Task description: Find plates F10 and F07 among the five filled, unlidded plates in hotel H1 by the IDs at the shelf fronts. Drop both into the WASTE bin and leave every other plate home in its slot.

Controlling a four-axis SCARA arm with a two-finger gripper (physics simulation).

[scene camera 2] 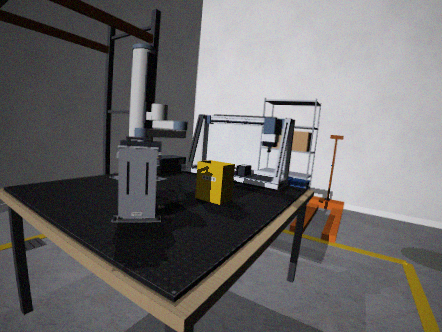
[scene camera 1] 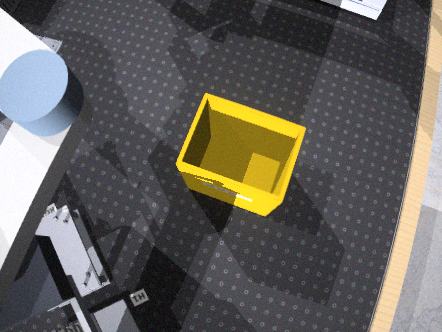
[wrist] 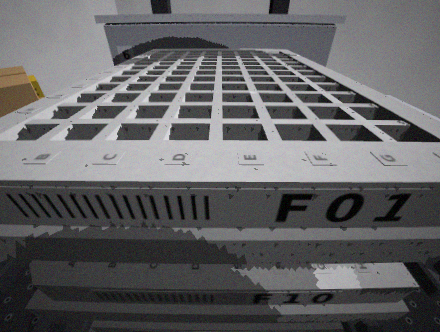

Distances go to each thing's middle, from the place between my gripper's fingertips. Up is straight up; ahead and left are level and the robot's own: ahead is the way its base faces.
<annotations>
My gripper is now 100 mm above the grey tower (scene camera 2: 136, 201), 40 mm to the left of it and 40 mm short of it.
</annotations>
